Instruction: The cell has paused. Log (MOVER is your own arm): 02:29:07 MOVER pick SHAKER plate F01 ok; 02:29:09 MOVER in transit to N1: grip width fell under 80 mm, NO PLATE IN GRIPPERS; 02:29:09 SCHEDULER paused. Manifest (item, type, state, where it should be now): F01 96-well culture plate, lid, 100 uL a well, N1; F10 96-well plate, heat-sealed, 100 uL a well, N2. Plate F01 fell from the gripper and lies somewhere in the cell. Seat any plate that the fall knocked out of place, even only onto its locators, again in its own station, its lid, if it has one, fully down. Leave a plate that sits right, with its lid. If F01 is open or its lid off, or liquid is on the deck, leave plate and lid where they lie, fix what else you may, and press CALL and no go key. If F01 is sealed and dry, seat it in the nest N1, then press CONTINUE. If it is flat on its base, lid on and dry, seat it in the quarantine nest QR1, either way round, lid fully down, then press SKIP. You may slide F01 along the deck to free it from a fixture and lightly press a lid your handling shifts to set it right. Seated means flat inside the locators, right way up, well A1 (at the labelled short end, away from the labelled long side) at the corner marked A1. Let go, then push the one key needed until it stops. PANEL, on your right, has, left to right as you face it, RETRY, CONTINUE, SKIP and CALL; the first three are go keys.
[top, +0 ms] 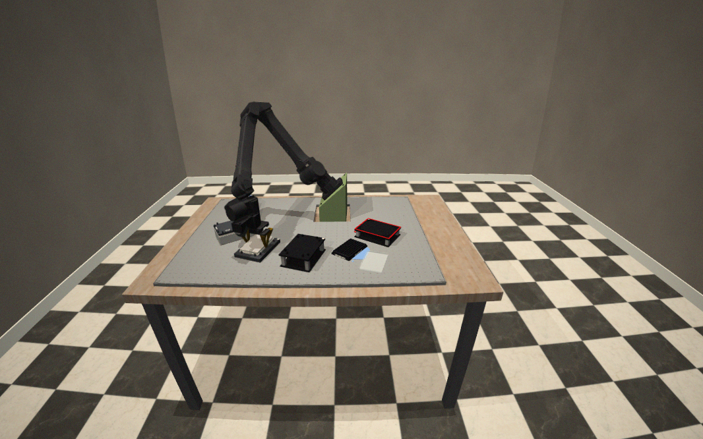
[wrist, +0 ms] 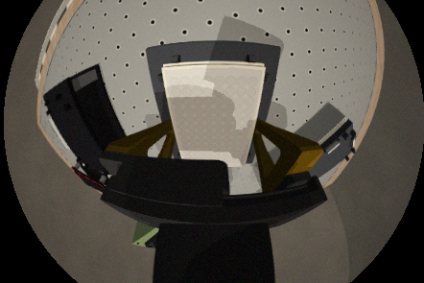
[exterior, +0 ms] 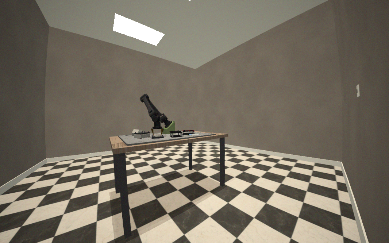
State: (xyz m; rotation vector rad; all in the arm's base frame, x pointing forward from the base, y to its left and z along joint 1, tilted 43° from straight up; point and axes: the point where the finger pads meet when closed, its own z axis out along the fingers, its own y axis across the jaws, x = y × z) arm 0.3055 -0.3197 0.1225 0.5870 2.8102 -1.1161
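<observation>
My gripper is now right at the white-topped plate. From my hand the other things lie so: pale blue wet patch 43 cm to the left, 3 cm below, 3 cm ahead; then black plate 37 cm to the left, 3 cm ahead, 2 cm below; then clear lid 46 cm to the left, 12 cm ahead, 3 cm below.
</observation>
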